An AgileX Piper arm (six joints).
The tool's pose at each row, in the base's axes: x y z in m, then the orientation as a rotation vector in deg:
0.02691, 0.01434, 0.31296, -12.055, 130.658, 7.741
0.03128, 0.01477, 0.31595, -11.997, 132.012, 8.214
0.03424, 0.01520, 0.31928, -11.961, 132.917, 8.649
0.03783, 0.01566, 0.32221, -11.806, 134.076, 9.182
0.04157, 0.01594, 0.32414, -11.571, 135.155, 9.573
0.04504, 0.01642, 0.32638, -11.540, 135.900, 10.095
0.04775, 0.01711, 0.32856, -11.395, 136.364, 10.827
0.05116, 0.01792, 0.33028, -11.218, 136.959, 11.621
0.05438, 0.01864, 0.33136, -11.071, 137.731, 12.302
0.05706, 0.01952, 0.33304, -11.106, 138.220, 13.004
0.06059, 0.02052, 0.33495, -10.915, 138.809, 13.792
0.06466, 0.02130, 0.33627, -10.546, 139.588, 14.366
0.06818, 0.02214, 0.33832, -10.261, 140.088, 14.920
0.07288, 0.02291, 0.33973, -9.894, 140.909, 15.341
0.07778, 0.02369, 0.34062, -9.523, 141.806, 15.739
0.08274, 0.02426, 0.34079, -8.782, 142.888, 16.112
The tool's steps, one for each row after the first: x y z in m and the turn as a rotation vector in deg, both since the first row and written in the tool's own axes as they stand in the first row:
-0.00513, -0.00035, 0.00133, -0.347, 1.325, 0.339
-0.00961, -0.00041, 0.00139, -0.664, 2.209, 0.601
-0.01419, -0.00058, 0.00219, -1.016, 3.332, 1.004
-0.01810, -0.00098, 0.00372, -1.236, 4.372, 1.407
-0.02209, -0.00113, 0.00489, -1.610, 5.100, 1.672
-0.02556, -0.00092, 0.00557, -2.089, 5.536, 2.057
-0.02916, -0.00074, 0.00708, -2.603, 6.102, 2.495
-0.03213, -0.00063, 0.00887, -3.046, 6.850, 2.891
-0.03523, -0.00025, 0.00988, -3.558, 7.337, 3.138
-0.03907, 0.00010, 0.01139, -4.057, 7.905, 3.578
-0.04278, 0.00010, 0.01365, -4.348, 8.647, 4.090
-0.04670, 0.00029, 0.01504, -4.649, 9.122, 4.509
-0.05089, 0.00017, 0.01770, -4.833, 9.908, 4.969
-0.05482, 0.00000, 0.02086, -4.999, 10.772, 5.429
-0.05822, -0.00041, 0.02449, -5.032, 11.790, 6.148

